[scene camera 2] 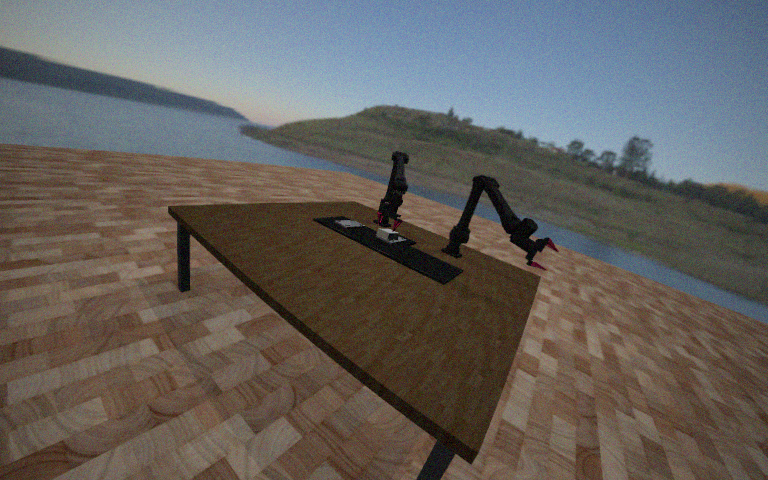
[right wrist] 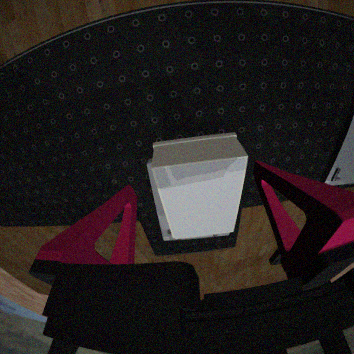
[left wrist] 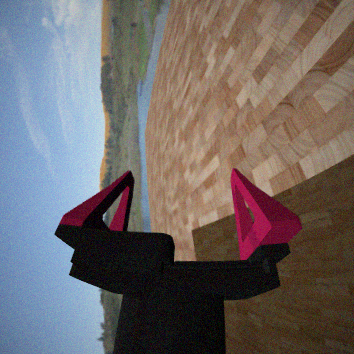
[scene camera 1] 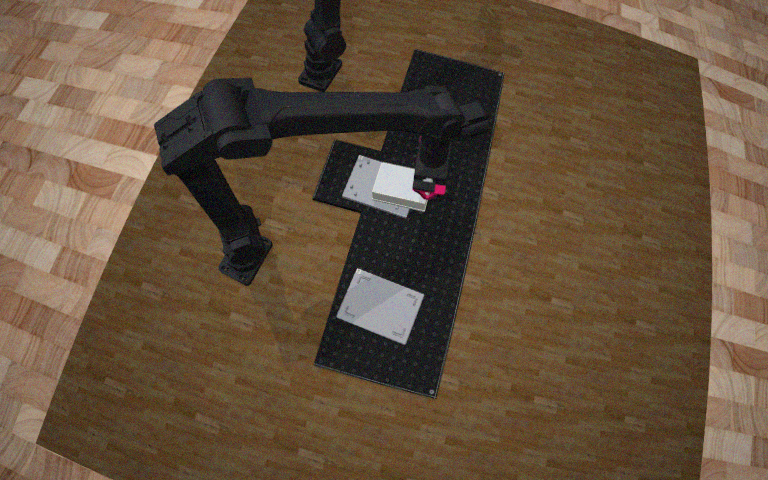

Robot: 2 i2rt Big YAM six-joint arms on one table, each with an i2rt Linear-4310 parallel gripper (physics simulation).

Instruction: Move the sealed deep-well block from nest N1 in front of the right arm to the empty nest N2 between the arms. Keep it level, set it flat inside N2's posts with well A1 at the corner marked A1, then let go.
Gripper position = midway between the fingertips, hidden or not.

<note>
The left gripper (left wrist: pixel 180 173) is open, with nothing in its grasp. The right gripper (scene camera 1: pixel 429 180) is open, with nothing in its grasp. Also in view: a deep-well block (scene camera 1: pixel 393 185). Further things: a grey nest plate (scene camera 1: pixel 373 303).
The deep-well block also shows in the right wrist view (right wrist: pixel 199 179). The right gripper shows as well in the right wrist view (right wrist: pixel 191 179). The left wrist view misses the deep-well block: it is out of frame.
</note>
